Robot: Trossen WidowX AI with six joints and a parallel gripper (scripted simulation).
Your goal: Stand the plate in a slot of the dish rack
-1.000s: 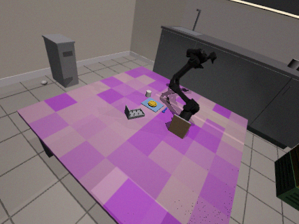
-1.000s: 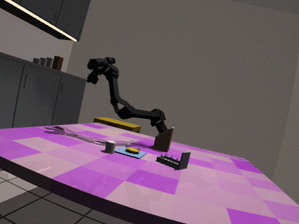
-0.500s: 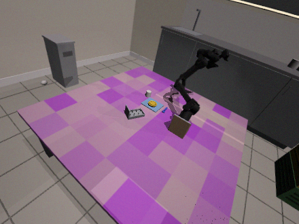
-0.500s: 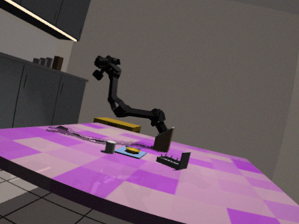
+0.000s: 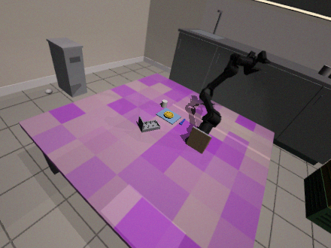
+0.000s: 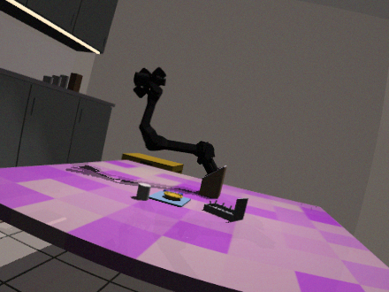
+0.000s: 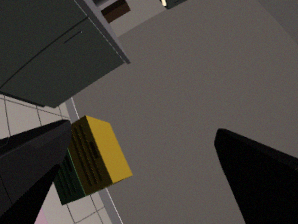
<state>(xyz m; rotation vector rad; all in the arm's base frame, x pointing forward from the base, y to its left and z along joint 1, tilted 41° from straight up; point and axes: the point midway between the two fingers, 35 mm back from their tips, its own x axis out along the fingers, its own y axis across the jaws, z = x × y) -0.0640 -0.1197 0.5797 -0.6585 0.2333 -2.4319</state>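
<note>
Right now the yellow plate is 34 cm ahead of my gripper tip, 44 cm to the left of it and 47 cm below it. From my gripper tip the other things lie so: blue mat (35 cm ahead, 44 cm to the left, 48 cm below); then blue utensil (24 cm ahead, 41 cm to the left, 48 cm below); then cup (46 cm ahead, 38 cm to the left, 46 cm below).
</note>
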